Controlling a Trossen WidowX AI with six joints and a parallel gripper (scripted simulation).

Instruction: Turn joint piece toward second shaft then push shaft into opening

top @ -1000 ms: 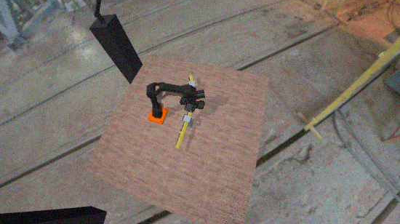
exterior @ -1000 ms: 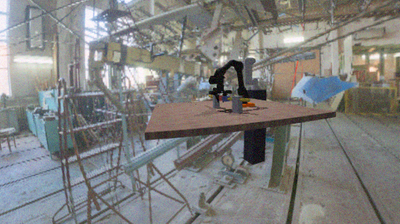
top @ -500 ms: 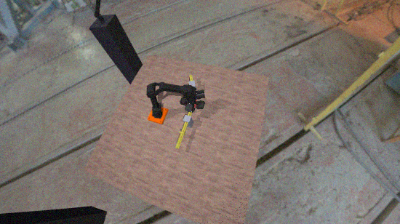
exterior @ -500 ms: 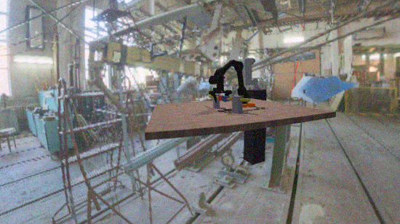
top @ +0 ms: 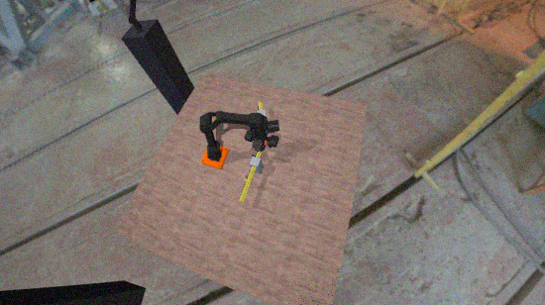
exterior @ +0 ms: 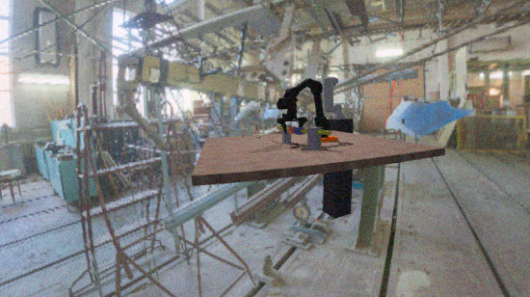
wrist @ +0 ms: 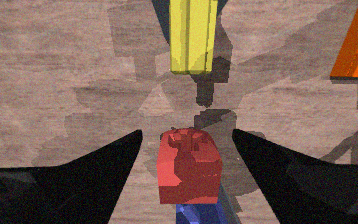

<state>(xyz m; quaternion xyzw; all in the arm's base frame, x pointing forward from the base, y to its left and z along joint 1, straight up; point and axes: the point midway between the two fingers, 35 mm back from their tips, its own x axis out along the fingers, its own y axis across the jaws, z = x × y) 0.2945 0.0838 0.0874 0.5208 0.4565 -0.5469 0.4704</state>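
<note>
Right now the red joint piece is 20 mm to the left of my gripper tip and 20 mm above it.
</note>
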